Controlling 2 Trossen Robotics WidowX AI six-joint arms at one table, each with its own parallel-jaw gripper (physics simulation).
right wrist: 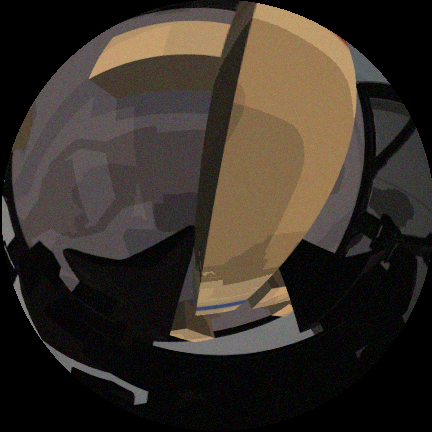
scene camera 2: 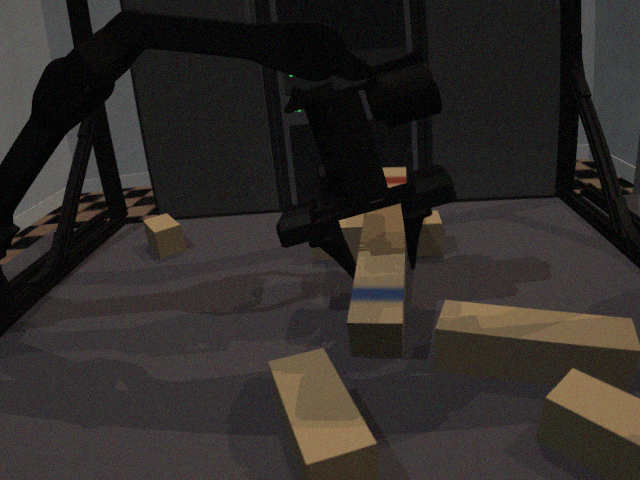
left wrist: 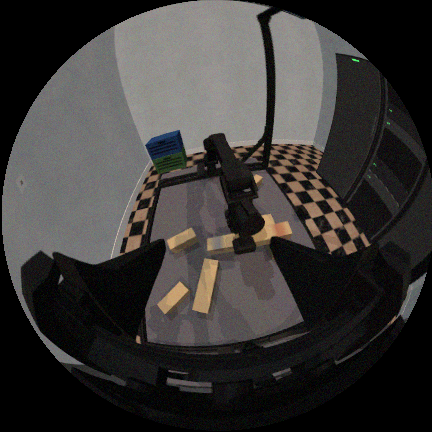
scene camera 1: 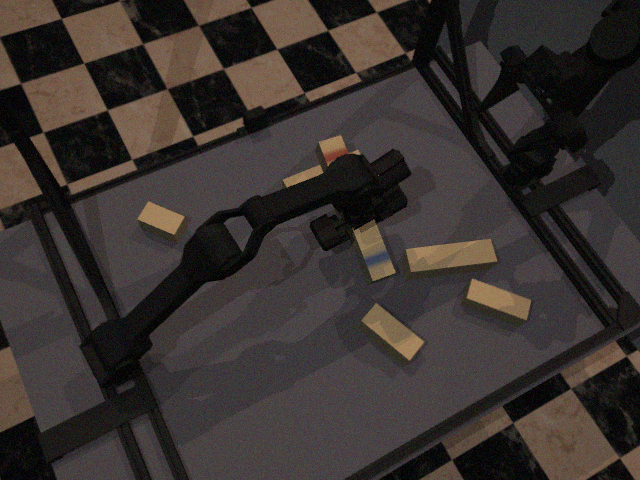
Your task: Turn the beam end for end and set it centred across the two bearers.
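Where they show: left gripper, between the fingertips: [left wrist: 218, 243] [scene camera 1: 492, 131]; right gripper, between the fingertips: [right wrist: 232, 231] [scene camera 2: 386, 275] [scene camera 1: 361, 229]; left arm's base, origin of its link: [right wrist: 359, 219] [scene camera 1: 518, 175]; right arm's base, origin of its link: [left wrist: 211, 171] [scene camera 1: 116, 367].
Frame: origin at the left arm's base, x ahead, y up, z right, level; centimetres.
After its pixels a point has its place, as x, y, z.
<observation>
The wooden beam [scene camera 1: 379, 269] @[39.8, 3.1, -6.1] [scene camera 2: 378, 310] @[39.2, 3.0, -6.3] [left wrist: 225, 242] @[38.1, 4.2, -0.9] [right wrist: 265, 175] has a red stripe near its far end and a blue stripe near its near end. It lies across one bearer [scene camera 1: 301, 177] @[43.9, 2.8, 19.0] [scene camera 2: 434, 233] @[31.0, 1.4, 14.8] [right wrist: 165, 40], which is under its red-striped part. Another long block [scene camera 1: 449, 255] @[25.5, 2.8, -9.8] [scene camera 2: 537, 326] @[25.3, 2.8, -10.3] [left wrist: 205, 286] @[24.4, 2.8, -9.9], apparently the second bearer, lies beside the blue end, apart from it. My right gripper [scene camera 2: 383, 271] @[38.1, 1.5, 3.6] [right wrist: 232, 231] @[38.1, 1.5, 3.6] is shut on the beam, one finger against each side; its arm hides the beam's middle in scene camera 1. My left gripper [scene camera 1: 494, 143] @[23.5, 35.4, -2.6] [left wrist: 218, 243] @[23.5, 35.4, -2.6] is open and empty, away from the beam.
Three short blocks lie loose: one [scene camera 1: 161, 219] @[73.2, 2.5, 22.7] [scene camera 2: 164, 235] @[71.2, 1.6, 19.5] at the far left, one [scene camera 1: 392, 332] @[44.2, 3.0, -18.1] [scene camera 2: 323, 408] @[43.4, 3.1, -19.0] nearer than the blue end, and one [scene camera 1: 497, 299] @[22.1, 2.5, -21.8] [scene camera 2: 599, 413] @[24.0, 2.5, -21.0] beside the long block. Dark frame rails [scene camera 1: 444, 431] @[44.3, 0.1, -37.6] edge the table.
</observation>
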